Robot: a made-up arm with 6 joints. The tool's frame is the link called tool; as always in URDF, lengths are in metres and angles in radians. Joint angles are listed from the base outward.
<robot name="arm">
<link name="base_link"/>
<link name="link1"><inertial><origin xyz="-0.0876 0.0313 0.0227"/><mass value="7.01"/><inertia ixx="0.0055" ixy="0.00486" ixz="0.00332" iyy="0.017" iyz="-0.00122" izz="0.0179"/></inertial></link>
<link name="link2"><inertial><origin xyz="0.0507 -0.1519 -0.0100"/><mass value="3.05"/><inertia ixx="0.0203" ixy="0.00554" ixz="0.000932" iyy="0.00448" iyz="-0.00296" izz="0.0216"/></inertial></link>
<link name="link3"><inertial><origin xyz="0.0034 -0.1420 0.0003"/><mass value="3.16"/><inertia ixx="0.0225" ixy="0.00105" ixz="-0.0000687" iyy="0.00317" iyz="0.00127" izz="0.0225"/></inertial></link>
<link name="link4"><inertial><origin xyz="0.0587 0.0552 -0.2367"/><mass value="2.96"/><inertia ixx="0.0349" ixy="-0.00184" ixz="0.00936" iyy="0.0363" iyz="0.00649" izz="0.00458"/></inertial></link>
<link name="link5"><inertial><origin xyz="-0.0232 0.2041 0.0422"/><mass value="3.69"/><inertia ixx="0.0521" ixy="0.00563" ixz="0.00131" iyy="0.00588" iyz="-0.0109" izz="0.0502"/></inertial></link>
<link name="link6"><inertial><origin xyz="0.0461 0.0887 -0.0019"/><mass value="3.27"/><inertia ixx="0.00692" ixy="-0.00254" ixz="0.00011" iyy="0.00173" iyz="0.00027" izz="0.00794"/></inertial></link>
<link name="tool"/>
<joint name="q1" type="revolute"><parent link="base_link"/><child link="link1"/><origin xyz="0 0 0.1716" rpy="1.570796 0 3.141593"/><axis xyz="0 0 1"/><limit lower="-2.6" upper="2.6"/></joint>
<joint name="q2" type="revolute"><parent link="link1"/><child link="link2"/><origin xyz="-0.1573 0.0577 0.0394" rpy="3.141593 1.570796 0"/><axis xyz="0 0 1"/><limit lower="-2.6" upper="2.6"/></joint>
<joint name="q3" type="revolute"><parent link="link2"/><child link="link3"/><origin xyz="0.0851 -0.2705 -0.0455" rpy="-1.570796 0 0"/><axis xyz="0 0 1"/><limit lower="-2.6" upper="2.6"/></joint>
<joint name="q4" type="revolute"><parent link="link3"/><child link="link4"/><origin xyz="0.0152 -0.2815 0.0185" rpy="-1.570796 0 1.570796"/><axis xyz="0 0 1"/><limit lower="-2.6" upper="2.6"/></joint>
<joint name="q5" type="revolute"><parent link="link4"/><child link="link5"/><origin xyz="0.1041 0.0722 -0.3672" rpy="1.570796 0 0"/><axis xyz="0 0 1"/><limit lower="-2.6" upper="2.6"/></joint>
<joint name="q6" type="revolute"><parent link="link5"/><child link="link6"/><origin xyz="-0.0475 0.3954 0.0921" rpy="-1.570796 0 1.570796"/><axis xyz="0 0 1"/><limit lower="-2.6" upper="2.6"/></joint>
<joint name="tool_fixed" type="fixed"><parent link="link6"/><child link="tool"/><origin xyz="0.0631 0.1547 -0.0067" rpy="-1.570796 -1.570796 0"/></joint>
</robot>
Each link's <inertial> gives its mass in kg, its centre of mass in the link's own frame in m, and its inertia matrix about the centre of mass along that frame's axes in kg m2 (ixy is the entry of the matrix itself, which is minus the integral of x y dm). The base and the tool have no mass. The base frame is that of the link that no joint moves.
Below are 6 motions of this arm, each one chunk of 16 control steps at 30 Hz.
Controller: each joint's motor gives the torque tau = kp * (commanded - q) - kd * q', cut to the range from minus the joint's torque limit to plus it. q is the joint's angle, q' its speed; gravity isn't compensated. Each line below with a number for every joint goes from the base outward.
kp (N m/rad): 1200 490 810 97 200 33
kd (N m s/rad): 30 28 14 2.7 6.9 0.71
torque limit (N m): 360 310 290 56 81 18
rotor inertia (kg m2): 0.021 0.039 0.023 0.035 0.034 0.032
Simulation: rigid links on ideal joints. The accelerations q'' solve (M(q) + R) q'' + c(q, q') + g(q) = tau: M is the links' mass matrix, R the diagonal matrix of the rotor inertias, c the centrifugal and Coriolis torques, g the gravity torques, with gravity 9.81 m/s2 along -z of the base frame. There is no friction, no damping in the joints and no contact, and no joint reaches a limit. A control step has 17 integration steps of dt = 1/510 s. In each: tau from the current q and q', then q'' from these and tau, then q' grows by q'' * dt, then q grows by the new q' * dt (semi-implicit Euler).
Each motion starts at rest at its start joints. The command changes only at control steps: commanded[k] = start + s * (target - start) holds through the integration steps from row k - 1 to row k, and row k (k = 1, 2, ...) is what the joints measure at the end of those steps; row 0 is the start. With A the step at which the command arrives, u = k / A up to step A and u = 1 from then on. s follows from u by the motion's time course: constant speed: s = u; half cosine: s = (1 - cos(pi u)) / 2; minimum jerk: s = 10 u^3 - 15 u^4 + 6 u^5; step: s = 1 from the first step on.
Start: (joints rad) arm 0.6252 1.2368 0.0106 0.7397 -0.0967 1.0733
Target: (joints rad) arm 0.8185 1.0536 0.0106 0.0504 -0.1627 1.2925
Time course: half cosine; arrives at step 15
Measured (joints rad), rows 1 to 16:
1: 0.6344 1.2414 0.0072 0.7535 -0.0929 1.0725
2: 0.6476 1.2539 0.0093 0.7734 -0.0780 1.0749
3: 0.6647 1.2679 0.0140 0.7695 -0.0558 1.0880
4: 0.6845 1.2796 0.0196 0.7312 -0.0332 1.1161
5: 0.7060 1.2862 0.0255 0.6656 -0.0176 1.1573
6: 0.7283 1.2862 0.0310 0.5857 -0.0135 1.2042
7: 0.7501 1.2795 0.0343 0.5011 -0.0211 1.2474
8: 0.7703 1.2664 0.0348 0.4168 -0.0370 1.2801
9: 0.7879 1.2473 0.0324 0.3361 -0.0565 1.3007
10: 0.8029 1.2236 0.0281 0.2619 -0.0752 1.3115
11: 0.8154 1.1975 0.0231 0.1969 -0.0901 1.3173
12: 0.8256 1.1716 0.0183 0.1431 -0.0998 1.3223
13: 0.8336 1.1489 0.0145 0.1019 -0.1044 1.3290
14: 0.8394 1.1315 0.0122 0.0741 -0.1048 1.3373
15: 0.8426 1.1207 0.0113 0.0605 -0.1024 1.3455
16: 0.8440 1.1159 0.0112 0.0587 -0.0988 1.3511

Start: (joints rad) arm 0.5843 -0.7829 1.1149 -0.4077 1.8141 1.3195
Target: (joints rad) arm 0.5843 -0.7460 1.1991 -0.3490 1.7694 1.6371
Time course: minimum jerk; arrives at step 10
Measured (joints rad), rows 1 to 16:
1: 0.5946 -0.7798 1.1243 -0.4116 1.8119 1.3351
2: 0.6051 -0.7764 1.1258 -0.4197 1.8072 1.3784
3: 0.6141 -0.7729 1.1232 -0.4193 1.7925 1.4275
4: 0.6244 -0.7686 1.1235 -0.4058 1.7689 1.4724
5: 0.6352 -0.7632 1.1267 -0.3837 1.7419 1.5171
6: 0.6449 -0.7565 1.1316 -0.3596 1.7161 1.5676
7: 0.6521 -0.7483 1.1374 -0.3381 1.6947 1.6243
8: 0.6555 -0.7389 1.1432 -0.3210 1.6805 1.6792
9: 0.6548 -0.7285 1.1482 -0.3085 1.6751 1.7208
10: 0.6507 -0.7178 1.1527 -0.2999 1.6785 1.7403
11: 0.6446 -0.7076 1.1580 -0.2950 1.6879 1.7389
12: 0.6377 -0.6988 1.1645 -0.2938 1.7002 1.7262
13: 0.6305 -0.6925 1.1718 -0.2959 1.7128 1.7137
14: 0.6238 -0.6892 1.1790 -0.3005 1.7245 1.7079
15: 0.6181 -0.6889 1.1855 -0.3065 1.7342 1.7094
16: 0.6139 -0.6910 1.1905 -0.3126 1.7414 1.7140

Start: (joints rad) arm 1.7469 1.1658 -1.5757 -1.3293 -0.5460 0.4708
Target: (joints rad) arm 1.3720 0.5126 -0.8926 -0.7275 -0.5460 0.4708
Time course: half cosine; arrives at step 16
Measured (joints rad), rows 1 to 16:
1: 1.7469 1.1605 -1.5621 -1.3341 -0.5465 0.4875
2: 1.7457 1.1498 -1.5330 -1.3415 -0.5513 0.5250
3: 1.7379 1.1326 -1.4938 -1.3414 -0.5618 0.5635
4: 1.7214 1.1060 -1.4482 -1.3283 -0.5761 0.5874
5: 1.6965 1.0686 -1.3975 -1.3014 -0.5912 0.5905
6: 1.6654 1.0214 -1.3418 -1.2630 -0.6043 0.5759
7: 1.6308 0.9669 -1.2814 -1.2157 -0.6138 0.5536
8: 1.5953 0.9080 -1.2174 -1.1612 -0.6195 0.5354
9: 1.5604 0.8477 -1.1520 -1.1004 -0.6221 0.5291
10: 1.5271 0.7885 -1.0883 -1.0343 -0.6219 0.5357
11: 1.4958 0.7322 -1.0294 -0.9644 -0.6191 0.5506
12: 1.4670 0.6802 -0.9784 -0.8934 -0.6130 0.5663
13: 1.4412 0.6336 -0.9373 -0.8247 -0.6028 0.5763
14: 1.4194 0.5935 -0.9078 -0.7626 -0.5881 0.5776
15: 1.4029 0.5609 -0.8909 -0.7116 -0.5694 0.5711
16: 1.3931 0.5371 -0.8869 -0.6764 -0.5483 0.5607

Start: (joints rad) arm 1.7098 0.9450 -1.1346 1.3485 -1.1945 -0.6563
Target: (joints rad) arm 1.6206 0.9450 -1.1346 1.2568 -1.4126 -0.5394
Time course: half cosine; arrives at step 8
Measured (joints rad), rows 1 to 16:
1: 1.7139 0.9412 -1.1316 1.3527 -1.2022 -0.6594
2: 1.7198 0.9378 -1.1243 1.3698 -1.2242 -0.6520
3: 1.7206 0.9372 -1.1157 1.3954 -1.2649 -0.6185
4: 1.7140 0.9385 -1.1101 1.4227 -1.3257 -0.5643
5: 1.7013 0.9401 -1.1093 1.4472 -1.4011 -0.5107
6: 1.6863 0.9408 -1.1121 1.4670 -1.4781 -0.4778
7: 1.6737 0.9399 -1.1165 1.4821 -1.5409 -0.4716
8: 1.6672 0.9376 -1.1202 1.4936 -1.5772 -0.4831
9: 1.6664 0.9342 -1.1214 1.5017 -1.5849 -0.4963
10: 1.6683 0.9306 -1.1199 1.5050 -1.5719 -0.4982
11: 1.6695 0.9275 -1.1181 1.5018 -1.5500 -0.4871
12: 1.6685 0.9252 -1.1180 1.4921 -1.5281 -0.4716
13: 1.6652 0.9234 -1.1197 1.4778 -1.5106 -0.4627
14: 1.6604 0.9220 -1.1223 1.4614 -1.4983 -0.4659
15: 1.6555 0.9211 -1.1248 1.4449 -1.4903 -0.4794
16: 1.6517 0.9211 -1.1265 1.4298 -1.4855 -0.4960

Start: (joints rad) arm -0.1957 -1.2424 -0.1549 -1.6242 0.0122 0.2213
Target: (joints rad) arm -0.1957 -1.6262 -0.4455 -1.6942 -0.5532 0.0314
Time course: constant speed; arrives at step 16
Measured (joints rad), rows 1 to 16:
1: -0.1957 -1.2498 -0.1690 -1.6162 0.0015 0.2142
2: -0.1906 -1.2714 -0.1951 -1.6089 -0.0246 0.1908
3: -0.1799 -1.3037 -0.2252 -1.6131 -0.0611 0.1497
4: -0.1660 -1.3406 -0.2564 -1.6292 -0.1035 0.0966
5: -0.1521 -1.3774 -0.2867 -1.6535 -0.1480 0.0433
6: -0.1410 -1.4116 -0.3140 -1.6811 -0.1917 0.0016
7: -0.1344 -1.4417 -0.3368 -1.7069 -0.2327 -0.0224
8: -0.1328 -1.4677 -0.3551 -1.7265 -0.2698 -0.0297
9: -0.1355 -1.4903 -0.3697 -1.7373 -0.3025 -0.0260
10: -0.1411 -1.5105 -0.3821 -1.7388 -0.3314 -0.0181
11: -0.1476 -1.5296 -0.3942 -1.7326 -0.3577 -0.0111
12: -0.1536 -1.5487 -0.4075 -1.7219 -0.3829 -0.0080
13: -0.1577 -1.5687 -0.4228 -1.7106 -0.4083 -0.0096
14: -0.1594 -1.5901 -0.4404 -1.7028 -0.4345 -0.0158
15: -0.1589 -1.6131 -0.4599 -1.7012 -0.4620 -0.0259
16: -0.1567 -1.6371 -0.4806 -1.7070 -0.4907 -0.0388

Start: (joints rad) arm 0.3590 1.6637 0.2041 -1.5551 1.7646 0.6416
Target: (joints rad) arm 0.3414 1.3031 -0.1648 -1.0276 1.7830 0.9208
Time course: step
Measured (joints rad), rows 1 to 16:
1: 0.4698 1.6240 0.0318 -1.5501 1.8450 0.7527
2: 0.4685 1.5726 -0.0262 -1.4063 1.9629 0.8785
3: 0.4436 1.5365 -0.0684 -1.1712 2.0146 0.9133
4: 0.4133 1.5101 -0.1134 -0.9573 2.0029 0.8634
5: 0.3802 1.4858 -0.1590 -0.8263 1.9580 0.7854
6: 0.3493 1.4578 -0.1989 -0.7676 1.8986 0.7315
7: 0.3259 1.4208 -0.2262 -0.7536 1.8349 0.7250
8: 0.3123 1.3748 -0.2375 -0.7726 1.7763 0.7598
9: 0.3079 1.3274 -0.2343 -0.8219 1.7324 0.8132
10: 0.3106 1.2886 -0.2207 -0.8927 1.7092 0.8595
11: 0.3194 1.2656 -0.2011 -0.9672 1.7072 0.8822
12: 0.3329 1.2609 -0.1792 -1.0272 1.7236 0.8802
13: 0.3496 1.2732 -0.1579 -1.0622 1.7544 0.8648
14: 0.3670 1.2988 -0.1395 -1.0717 1.7951 0.8502
15: 0.3829 1.3335 -0.1252 -1.0620 1.8399 0.8454
16: 0.3957 1.3727 -0.1151 -1.0432 1.8825 0.8533

